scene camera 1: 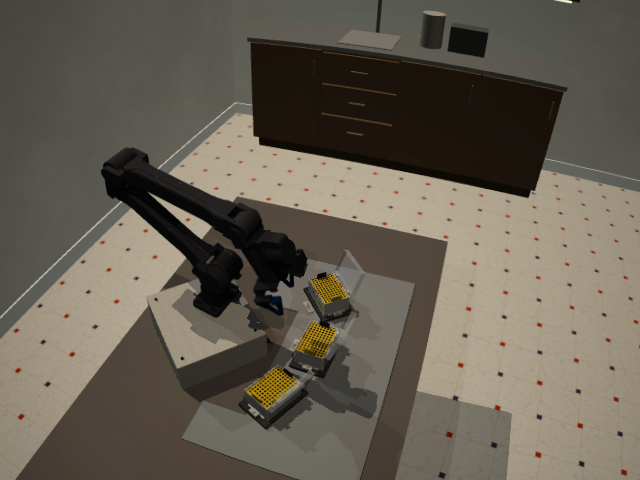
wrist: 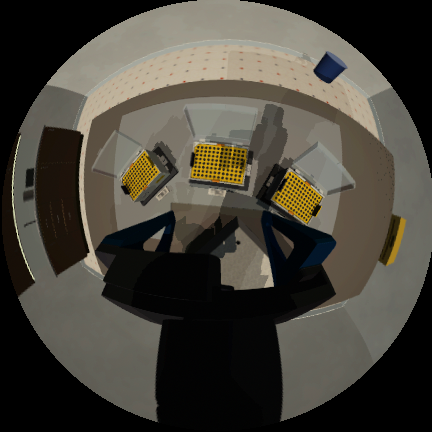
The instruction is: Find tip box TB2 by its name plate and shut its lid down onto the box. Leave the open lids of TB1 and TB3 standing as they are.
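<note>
The middle tip box, TB2, has a yellow rack and a small name plate on its near side. Its clear lid stands open at the back. Another box is at the left in the wrist view, its clear lid open. A third box is at the right there, its clear lid open. I cannot read these two plates. My gripper is open and empty, above and on the arm-base side of TB2.
The boxes stand close together on a grey mat on the brown table. The arm's pale base block is beside the mat. A dark cabinet stands behind; a blue bin is far off at the upper right in the wrist view.
</note>
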